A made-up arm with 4 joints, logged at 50 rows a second.
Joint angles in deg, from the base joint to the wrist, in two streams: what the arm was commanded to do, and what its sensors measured. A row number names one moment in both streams.
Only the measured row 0 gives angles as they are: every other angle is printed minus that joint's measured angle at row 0.
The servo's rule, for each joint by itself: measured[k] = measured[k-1] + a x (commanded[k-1-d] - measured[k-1]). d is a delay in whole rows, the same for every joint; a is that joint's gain. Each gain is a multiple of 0.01, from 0.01 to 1. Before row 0 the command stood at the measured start. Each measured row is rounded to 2 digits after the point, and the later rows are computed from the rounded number. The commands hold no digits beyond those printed.
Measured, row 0:
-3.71 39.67 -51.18 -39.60
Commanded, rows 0 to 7:
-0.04 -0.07 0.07 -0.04
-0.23 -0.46 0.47 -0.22
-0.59 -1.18 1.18 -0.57
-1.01 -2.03 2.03 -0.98
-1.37 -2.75 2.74 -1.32
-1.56 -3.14 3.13 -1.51
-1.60 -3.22 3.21 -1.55
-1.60 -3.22 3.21 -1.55
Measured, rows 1 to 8:
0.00 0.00 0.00 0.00
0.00 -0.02 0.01 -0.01
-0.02 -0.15 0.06 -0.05
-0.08 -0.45 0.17 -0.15
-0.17 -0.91 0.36 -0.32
-0.29 -1.44 0.60 -0.52
-0.42 -1.93 0.85 -0.72
-0.54 -2.30 1.09 -0.89
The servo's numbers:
d 1
a 0.10 0.29 0.10 0.20

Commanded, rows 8 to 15:
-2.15 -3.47 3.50 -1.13
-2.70 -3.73 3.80 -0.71
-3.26 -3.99 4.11 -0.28
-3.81 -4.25 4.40 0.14
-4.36 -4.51 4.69 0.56
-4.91 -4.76 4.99 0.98
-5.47 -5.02 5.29 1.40
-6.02 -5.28 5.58 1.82
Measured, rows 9 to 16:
-0.65 -2.57 1.30 -1.02
-0.80 -2.83 1.52 -1.04
-0.99 -3.09 1.75 -0.97
-1.22 -3.35 1.99 -0.83
-1.48 -3.61 2.23 -0.64
-1.77 -3.87 2.48 -0.40
-2.08 -4.13 2.73 -0.12
-2.42 -4.39 2.99 0.18

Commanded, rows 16 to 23:
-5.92 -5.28 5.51 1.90
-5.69 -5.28 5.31 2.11
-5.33 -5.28 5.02 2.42
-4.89 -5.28 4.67 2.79
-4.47 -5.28 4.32 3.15
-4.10 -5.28 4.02 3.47
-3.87 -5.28 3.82 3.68
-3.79 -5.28 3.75 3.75
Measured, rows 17 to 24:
-2.78 -4.65 3.25 0.51
-3.09 -4.83 3.48 0.79
-3.35 -4.96 3.66 1.05
-3.55 -5.05 3.80 1.32
-3.68 -5.12 3.89 1.61
-3.76 -5.17 3.93 1.92
-3.79 -5.20 3.94 2.23
-3.80 -5.22 3.93 2.52

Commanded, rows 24 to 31:
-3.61 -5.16 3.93 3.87
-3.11 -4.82 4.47 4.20
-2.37 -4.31 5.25 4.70
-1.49 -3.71 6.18 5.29
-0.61 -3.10 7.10 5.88
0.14 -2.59 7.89 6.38
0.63 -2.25 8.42 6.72
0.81 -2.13 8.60 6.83
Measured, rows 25 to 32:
-3.80 -5.24 3.91 2.77
-3.78 -5.22 3.91 2.99
-3.71 -5.10 3.97 3.23
-3.58 -4.87 4.10 3.52
-3.37 -4.53 4.31 3.87
-3.09 -4.12 4.59 4.27
-2.77 -3.68 4.92 4.69
-2.43 -3.27 5.27 5.10

